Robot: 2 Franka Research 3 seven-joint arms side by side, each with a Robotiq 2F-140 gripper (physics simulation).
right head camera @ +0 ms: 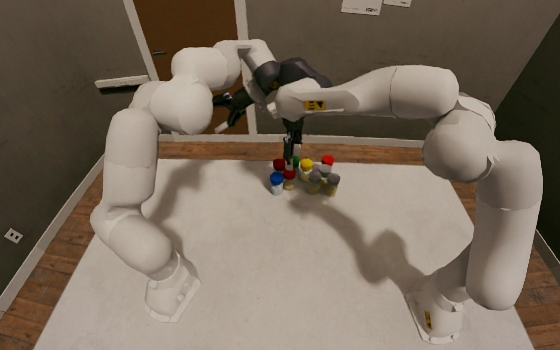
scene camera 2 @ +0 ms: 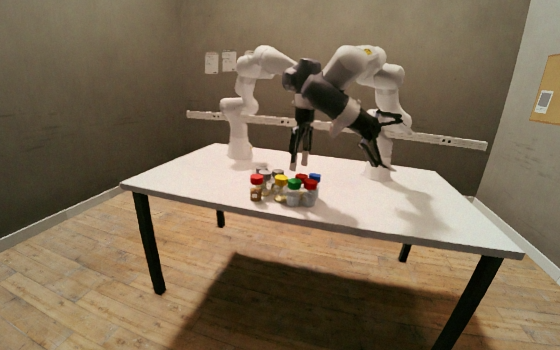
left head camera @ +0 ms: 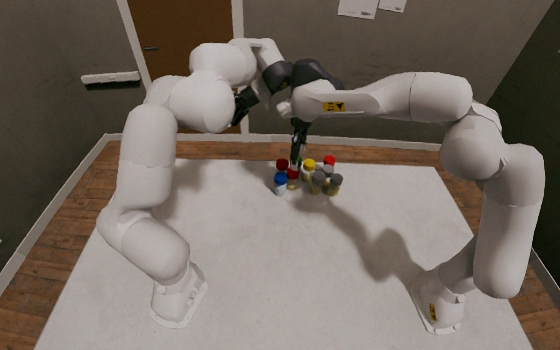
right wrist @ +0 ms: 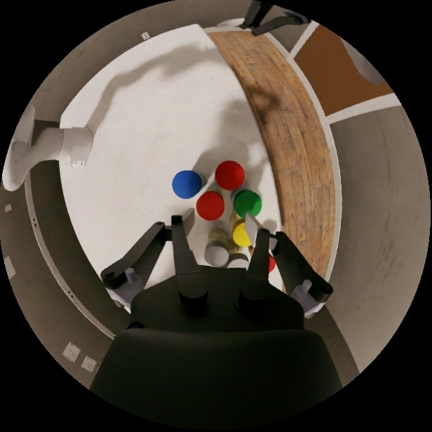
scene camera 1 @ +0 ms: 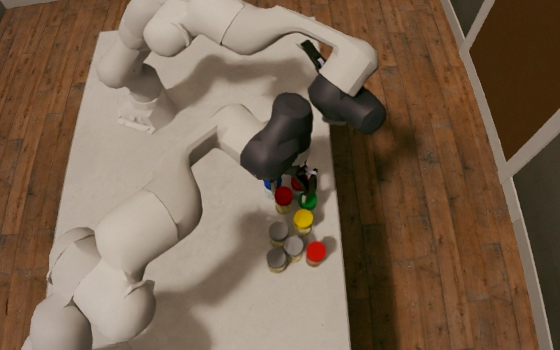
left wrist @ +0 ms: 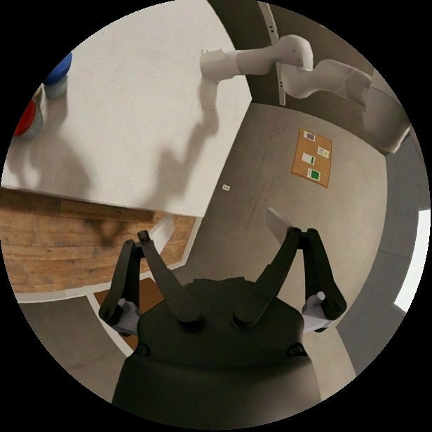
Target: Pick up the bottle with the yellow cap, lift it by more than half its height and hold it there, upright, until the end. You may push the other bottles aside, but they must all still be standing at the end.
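Note:
The yellow-capped bottle (left head camera: 309, 165) (right head camera: 306, 164) (scene camera 1: 303, 218) (scene camera 2: 281, 180) (right wrist: 241, 234) stands upright on the table amid the other bottles. In the right wrist view its cap is partly covered by the finger at the right. The green-capped bottle (scene camera 1: 308, 201) (scene camera 2: 294, 184) (right wrist: 247, 204) stands beside it. My right gripper (scene camera 2: 299, 164) (right wrist: 219, 217) is open and empty, pointing down above the cluster; in the right wrist view its fingertips lie near the red, green and yellow caps. My left gripper (scene camera 2: 396, 147) (left wrist: 219, 219) is open and empty, high up and away from the bottles.
A blue-capped bottle (left head camera: 280, 178) (right wrist: 187, 184), red-capped bottles (scene camera 1: 283, 196) (scene camera 1: 316, 251) (scene camera 2: 310, 185) and grey-capped bottles (scene camera 1: 278, 233) (scene camera 1: 294, 246) (scene camera 1: 276, 260) stand upright close around. The cluster is near the far edge of the white table (left head camera: 240, 250) in the head views.

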